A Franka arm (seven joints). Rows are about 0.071 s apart.
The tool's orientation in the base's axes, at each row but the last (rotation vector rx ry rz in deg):
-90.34, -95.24, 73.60
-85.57, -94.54, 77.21
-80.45, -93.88, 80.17
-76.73, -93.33, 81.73
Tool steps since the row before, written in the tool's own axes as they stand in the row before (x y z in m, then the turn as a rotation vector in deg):
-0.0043, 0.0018, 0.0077, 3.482, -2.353, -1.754
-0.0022, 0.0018, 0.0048, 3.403, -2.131, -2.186
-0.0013, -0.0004, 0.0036, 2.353, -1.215, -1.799
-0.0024, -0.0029, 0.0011, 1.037, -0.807, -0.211
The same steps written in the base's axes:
-0.0049, -0.0065, -0.0038, -0.279, 4.095, 1.973
-0.0029, -0.0038, -0.0029, 0.210, 4.132, 1.945
-0.0030, -0.0024, -0.0004, 0.491, 2.932, 1.189
-0.0011, -0.0024, 0.0029, -0.387, 1.104, 0.634

